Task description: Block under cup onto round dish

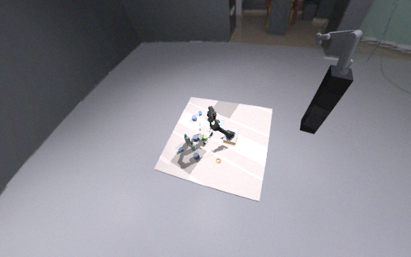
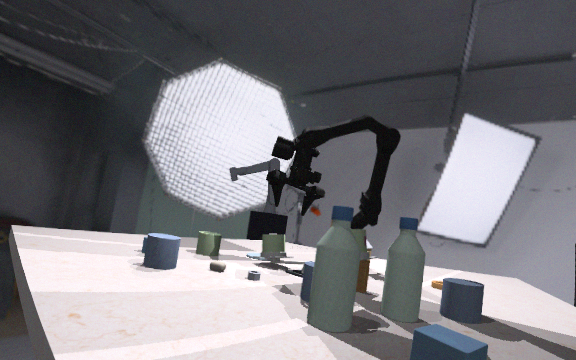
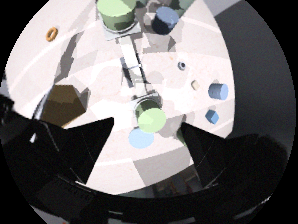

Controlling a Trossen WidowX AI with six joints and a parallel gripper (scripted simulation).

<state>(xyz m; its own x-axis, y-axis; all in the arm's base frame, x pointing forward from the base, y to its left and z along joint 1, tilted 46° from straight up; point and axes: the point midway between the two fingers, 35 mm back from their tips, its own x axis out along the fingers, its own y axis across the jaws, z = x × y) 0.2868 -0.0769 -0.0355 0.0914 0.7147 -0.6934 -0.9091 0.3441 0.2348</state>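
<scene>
Now: gripper tip 130 mm above the pale teal block, 30 mm to the left of it and 10 mm short of it. Also, from my gripper tip: flat grey balance: 150 mm below, 100 mm to the left, 20 mm ahead; then grey ring: 180 mm ahead, 160 mm below, 70 mm to the left; then round light blue dish: 170 mm below, 130 mm to the right, 40 mm behind.
</scene>
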